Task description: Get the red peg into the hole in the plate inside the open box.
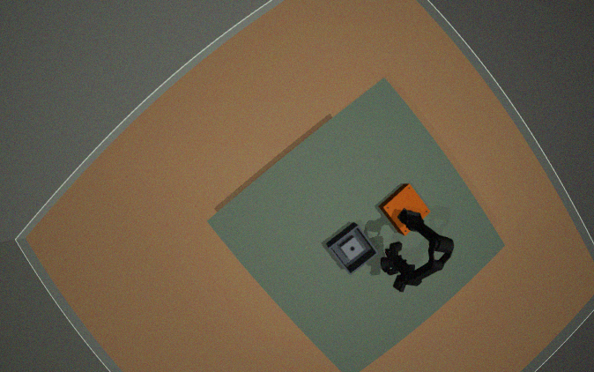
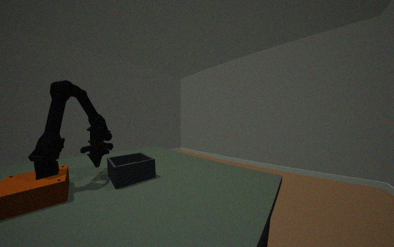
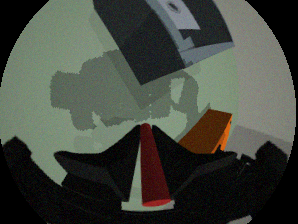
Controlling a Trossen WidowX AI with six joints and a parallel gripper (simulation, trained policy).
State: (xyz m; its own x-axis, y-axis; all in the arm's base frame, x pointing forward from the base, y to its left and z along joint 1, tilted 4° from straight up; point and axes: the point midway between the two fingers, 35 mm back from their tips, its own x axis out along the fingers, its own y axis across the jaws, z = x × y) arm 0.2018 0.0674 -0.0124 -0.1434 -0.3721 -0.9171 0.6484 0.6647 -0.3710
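Right now my gripper tip is 110 mm short of the grey plate and 160 mm to the left of it. Also, from my gripper tip: dark box (110 mm ahead, 160 mm to the right, 20 mm below); then red peg (10 mm to the left, 30 mm above).
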